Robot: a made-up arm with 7 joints.
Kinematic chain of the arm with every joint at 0, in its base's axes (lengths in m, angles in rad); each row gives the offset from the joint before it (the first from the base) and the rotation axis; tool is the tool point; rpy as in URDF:
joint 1: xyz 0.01 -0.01 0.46 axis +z
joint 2: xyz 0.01 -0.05 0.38 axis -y
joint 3: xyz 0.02 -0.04 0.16 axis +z
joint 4: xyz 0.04 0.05 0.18 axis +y
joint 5: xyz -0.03 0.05 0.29 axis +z
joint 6: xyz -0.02 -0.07 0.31 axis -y
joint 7: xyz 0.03 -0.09 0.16 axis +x
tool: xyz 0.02 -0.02 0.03 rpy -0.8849 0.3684 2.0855
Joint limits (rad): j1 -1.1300..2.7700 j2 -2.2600..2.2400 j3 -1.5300..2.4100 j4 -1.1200..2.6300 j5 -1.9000..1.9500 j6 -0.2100..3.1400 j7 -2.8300..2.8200
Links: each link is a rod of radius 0.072 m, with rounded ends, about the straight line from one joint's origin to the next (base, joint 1, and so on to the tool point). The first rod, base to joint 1, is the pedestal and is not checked.
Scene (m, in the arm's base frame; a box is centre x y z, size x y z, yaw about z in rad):
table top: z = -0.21
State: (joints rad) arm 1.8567 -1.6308 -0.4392 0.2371 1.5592 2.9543 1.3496
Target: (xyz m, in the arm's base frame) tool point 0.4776 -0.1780 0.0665
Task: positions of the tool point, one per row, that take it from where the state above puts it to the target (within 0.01 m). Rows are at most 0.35 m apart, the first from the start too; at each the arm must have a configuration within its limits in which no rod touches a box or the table.
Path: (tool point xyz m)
1: 0.2829 0.6507 0.3549
2: 0.4781 0.4231 0.2308
3: 0.5504 0.1262 0.1320
4: 0.4776 -0.1780 0.0665

